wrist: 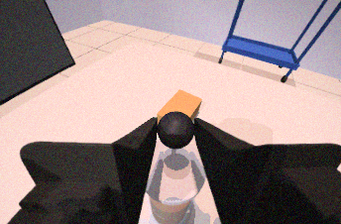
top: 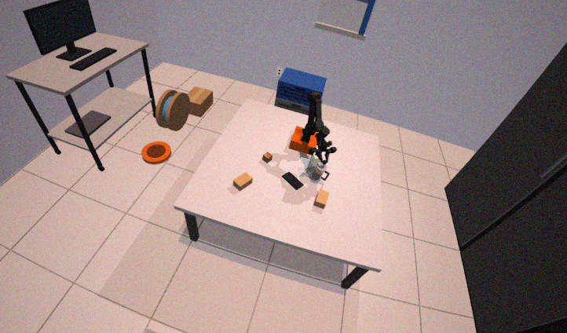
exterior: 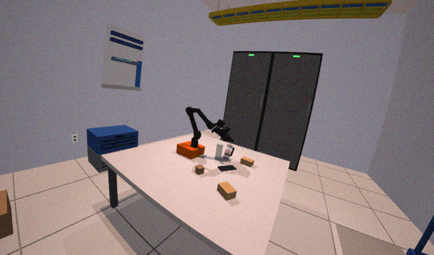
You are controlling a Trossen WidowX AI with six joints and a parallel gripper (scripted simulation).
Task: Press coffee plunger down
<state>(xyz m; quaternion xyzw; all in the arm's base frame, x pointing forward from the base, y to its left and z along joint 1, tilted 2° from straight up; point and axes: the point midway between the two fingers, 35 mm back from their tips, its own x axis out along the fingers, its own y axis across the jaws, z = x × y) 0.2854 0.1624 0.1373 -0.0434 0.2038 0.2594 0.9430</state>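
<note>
Now: the glass coffee press 2 cm behind my gripper tip and 10 cm below it. Also, from my gripper tip: black flat slab 7 cm ahead, 17 cm to the right, 20 cm below; pale green block 10 cm behind, 6 cm to the right, 12 cm below; small brown cube 5 cm behind, 40 cm to the right, 17 cm below.
</note>
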